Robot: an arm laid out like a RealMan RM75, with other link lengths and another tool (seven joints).
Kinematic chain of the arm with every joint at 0, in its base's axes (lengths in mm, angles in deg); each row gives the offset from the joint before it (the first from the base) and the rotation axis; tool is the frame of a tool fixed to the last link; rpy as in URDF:
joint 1: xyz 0 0 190 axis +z
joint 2: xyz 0 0 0 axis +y
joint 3: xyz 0 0 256 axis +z
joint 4: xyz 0 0 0 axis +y
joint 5: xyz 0 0 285.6 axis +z
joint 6: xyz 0 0 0 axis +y
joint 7: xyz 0 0 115.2 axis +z
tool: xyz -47 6 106 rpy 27.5 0 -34.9
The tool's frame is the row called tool.
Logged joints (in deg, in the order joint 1, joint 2, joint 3, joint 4, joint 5, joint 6, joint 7), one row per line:
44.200, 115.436, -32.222, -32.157, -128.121, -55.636, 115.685
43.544, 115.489, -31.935, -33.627, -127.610, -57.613, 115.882
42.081, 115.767, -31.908, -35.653, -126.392, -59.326, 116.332
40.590, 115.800, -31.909, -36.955, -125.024, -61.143, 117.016
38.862, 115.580, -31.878, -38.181, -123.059, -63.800, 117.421
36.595, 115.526, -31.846, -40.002, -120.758, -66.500, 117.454
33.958, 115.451, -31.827, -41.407, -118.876, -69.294, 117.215
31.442, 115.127, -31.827, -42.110, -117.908, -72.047, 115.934
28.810, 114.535, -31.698, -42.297, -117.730, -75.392, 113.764
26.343, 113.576, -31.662, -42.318, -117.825, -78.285, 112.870
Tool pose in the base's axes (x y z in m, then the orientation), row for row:
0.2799, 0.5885, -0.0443, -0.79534, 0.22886, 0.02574, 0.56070
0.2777, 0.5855, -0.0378, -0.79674, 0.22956, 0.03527, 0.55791
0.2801, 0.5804, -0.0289, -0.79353, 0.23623, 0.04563, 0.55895
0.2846, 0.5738, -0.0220, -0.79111, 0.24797, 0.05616, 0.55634
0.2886, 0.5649, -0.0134, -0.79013, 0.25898, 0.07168, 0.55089
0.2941, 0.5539, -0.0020, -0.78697, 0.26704, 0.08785, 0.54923
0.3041, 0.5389, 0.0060, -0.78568, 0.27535, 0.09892, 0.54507
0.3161, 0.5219, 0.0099, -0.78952, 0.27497, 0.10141, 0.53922
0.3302, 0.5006, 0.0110, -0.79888, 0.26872, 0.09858, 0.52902
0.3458, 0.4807, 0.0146, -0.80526, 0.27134, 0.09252, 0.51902
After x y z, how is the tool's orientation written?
As a quaternion, x y z w.
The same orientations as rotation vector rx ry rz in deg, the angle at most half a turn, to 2 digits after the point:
-107.38, 30.90, 3.48
-107.69, 31.03, 4.77
-107.21, 31.92, 6.17
-107.00, 33.54, 7.60
-107.12, 35.11, 9.72
-106.76, 36.23, 11.92
-106.78, 37.42, 13.44
-107.57, 37.46, 13.82
-109.32, 36.77, 13.49
-110.66, 37.29, 12.71

